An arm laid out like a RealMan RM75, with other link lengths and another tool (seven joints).
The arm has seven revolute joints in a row. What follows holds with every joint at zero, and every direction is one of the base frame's.
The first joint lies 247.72 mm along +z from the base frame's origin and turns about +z.
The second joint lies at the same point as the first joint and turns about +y.
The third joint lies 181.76 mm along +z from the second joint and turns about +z.
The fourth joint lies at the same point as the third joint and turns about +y.
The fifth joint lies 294 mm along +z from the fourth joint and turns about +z.
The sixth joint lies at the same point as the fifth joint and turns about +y.
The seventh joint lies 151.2 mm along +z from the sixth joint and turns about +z.
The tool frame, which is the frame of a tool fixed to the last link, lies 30 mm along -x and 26 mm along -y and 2 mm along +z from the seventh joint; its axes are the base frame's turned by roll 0, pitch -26.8 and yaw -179.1 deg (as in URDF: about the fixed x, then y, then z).
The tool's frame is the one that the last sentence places.
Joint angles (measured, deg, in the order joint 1, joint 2, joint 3, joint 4, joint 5, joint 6, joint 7), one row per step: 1.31, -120.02, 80.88, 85.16, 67.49, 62.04, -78.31; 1.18, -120.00, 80.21, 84.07, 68.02, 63.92, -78.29; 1.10, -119.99, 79.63, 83.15, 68.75, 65.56, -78.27; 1.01, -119.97, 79.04, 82.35, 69.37, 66.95, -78.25; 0.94, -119.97, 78.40, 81.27, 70.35, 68.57, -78.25; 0.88, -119.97, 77.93, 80.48, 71.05, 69.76, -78.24; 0.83, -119.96, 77.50, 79.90, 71.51, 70.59, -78.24; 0.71, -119.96, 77.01, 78.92, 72.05, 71.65, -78.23; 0.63, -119.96, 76.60, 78.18, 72.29, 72.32, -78.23; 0.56, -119.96, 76.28, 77.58, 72.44, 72.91, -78.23; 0.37, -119.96, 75.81, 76.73, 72.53, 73.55, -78.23; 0.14, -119.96, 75.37, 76.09, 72.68, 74.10, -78.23; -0.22, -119.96, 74.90, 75.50, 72.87, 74.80, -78.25; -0.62, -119.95, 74.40, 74.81, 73.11, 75.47, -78.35; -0.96, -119.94, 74.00, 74.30, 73.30, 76.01, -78.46; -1.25, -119.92, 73.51, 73.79, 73.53, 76.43, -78.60
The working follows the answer.
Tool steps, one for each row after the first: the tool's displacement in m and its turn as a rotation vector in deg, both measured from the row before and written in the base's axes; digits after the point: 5 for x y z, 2 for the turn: -0.00559, -0.00279, -0.00265, -1.17, 0.30, -0.32; -0.00530, -0.00272, -0.00262, -1.08, 0.49, -0.24; -0.00481, -0.00230, -0.00166, -0.86, 0.40, -0.16; -0.00687, -0.00316, -0.00319, -1.21, 0.62, 0.00; -0.00490, -0.00242, -0.00229, -0.90, 0.41, -0.01; -0.00383, -0.00166, -0.00102, -0.56, 0.25, 0.06; -0.00546, -0.00229, -0.00243, -0.87, 0.19, 0.19; -0.00420, -0.00150, -0.00120, -0.50, -0.02, 0.26; -0.00314, -0.00132, -0.00103, -0.43, -0.08, 0.16; -0.00395, -0.00119, -0.00096, -0.44, -0.21, 0.28; -0.00268, -0.00073, -0.00043, -0.32, -0.10, 0.12; -0.00143, -0.00054, -0.00032, -0.39, -0.09, -0.14; -0.00194, -0.00052, -0.00055, -0.46, -0.11, 0.00; -0.00118, -0.00033, -0.00031, -0.37, -0.10, -0.04; -0.00209, -0.00026, 0.00027, -0.25, -0.06, 0.17
Tool pose at each row, in the base's axes (x y z in m, rotation vector in deg; rounded; the steps above come from the unrounded poses): -0.14655, 0.40518, 0.10310, 1.51, 100.35, 46.41; -0.15214, 0.40239, 0.10045, 1.13, 101.06, 45.18; -0.15744, 0.39967, 0.09783, 0.82, 101.91, 44.10; -0.16225, 0.39737, 0.09617, 0.54, 102.60, 43.27; -0.16912, 0.39421, 0.09298, -0.03, 103.64, 42.25; -0.17402, 0.39179, 0.09069, -0.46, 104.36, 41.48; -0.17785, 0.39013, 0.08967, -0.79, 104.80, 41.04; -0.18332, 0.38784, 0.08725, -1.47, 105.31, 40.40; -0.18752, 0.38634, 0.08605, -2.04, 105.49, 40.12; -0.19065, 0.38502, 0.08502, -2.50, 105.59, 39.83; -0.19460, 0.38383, 0.08406, -3.12, 105.57, 39.59; -0.19728, 0.38309, 0.08363, -3.47, 105.60, 39.37; -0.19871, 0.38256, 0.08331, -3.63, 105.64, 38.90; -0.20065, 0.38204, 0.08276, -3.97, 105.70, 38.46; -0.20182, 0.38171, 0.08245, -4.21, 105.73, 38.07; -0.20391, 0.38145, 0.08273, -4.54, 105.78, 37.95

